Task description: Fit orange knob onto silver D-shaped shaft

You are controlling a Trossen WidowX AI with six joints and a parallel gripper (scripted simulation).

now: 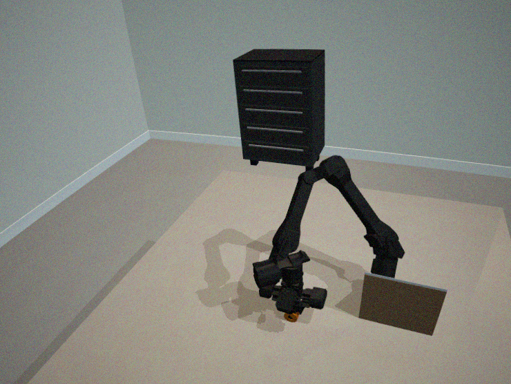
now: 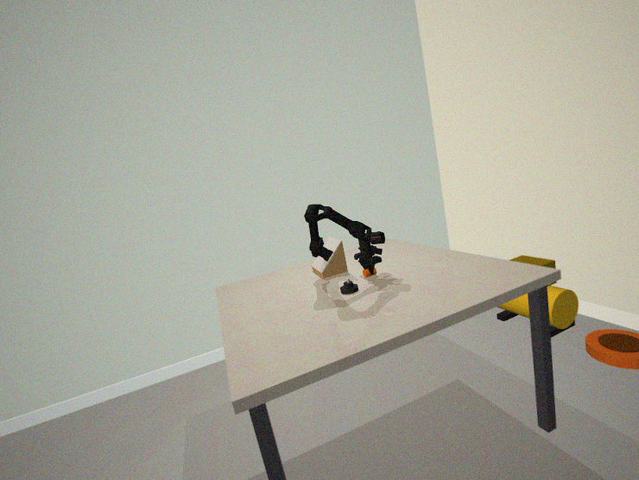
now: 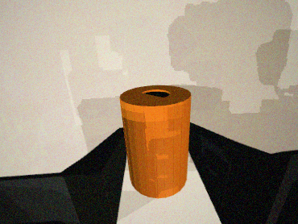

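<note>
Right now the orange knob is 10 mm to the right of my gripper tip and 10 mm above it. From my gripper tip the other things lie so: dark round pedestal: 120 mm ahead, 160 mm to the right, 20 mm above.
</note>
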